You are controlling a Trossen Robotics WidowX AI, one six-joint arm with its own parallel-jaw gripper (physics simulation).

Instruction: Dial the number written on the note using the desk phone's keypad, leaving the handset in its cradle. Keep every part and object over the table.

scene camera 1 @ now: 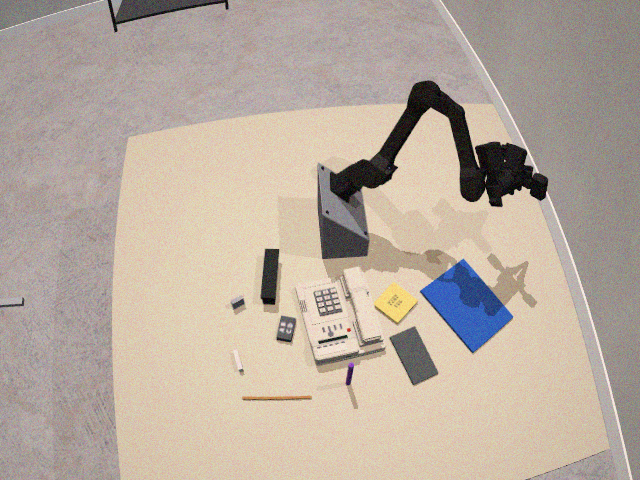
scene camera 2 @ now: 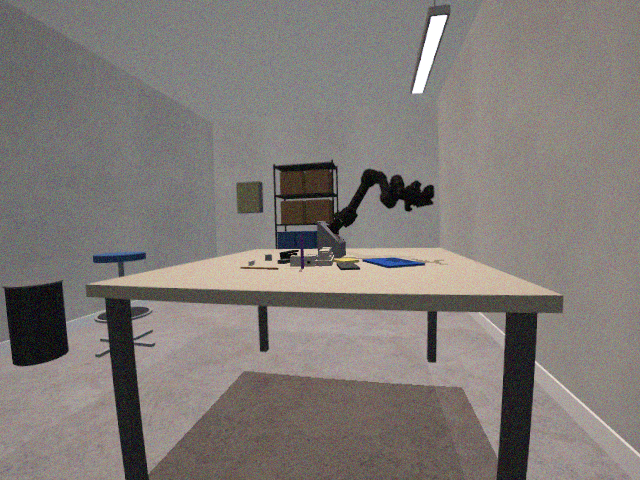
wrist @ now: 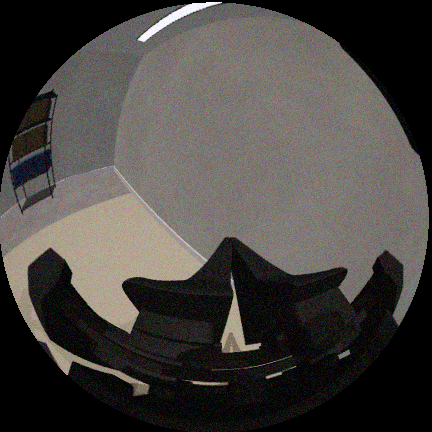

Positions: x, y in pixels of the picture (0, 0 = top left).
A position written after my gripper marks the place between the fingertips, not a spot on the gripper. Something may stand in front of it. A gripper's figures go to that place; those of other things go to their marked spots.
Scene:
My gripper (scene camera 1: 532, 168) is 1.48 m from the lens. A blue folder (scene camera 1: 465, 302): 1.48 m from the lens. A handset (scene camera 1: 366, 323) is 1.36 m from the lens.

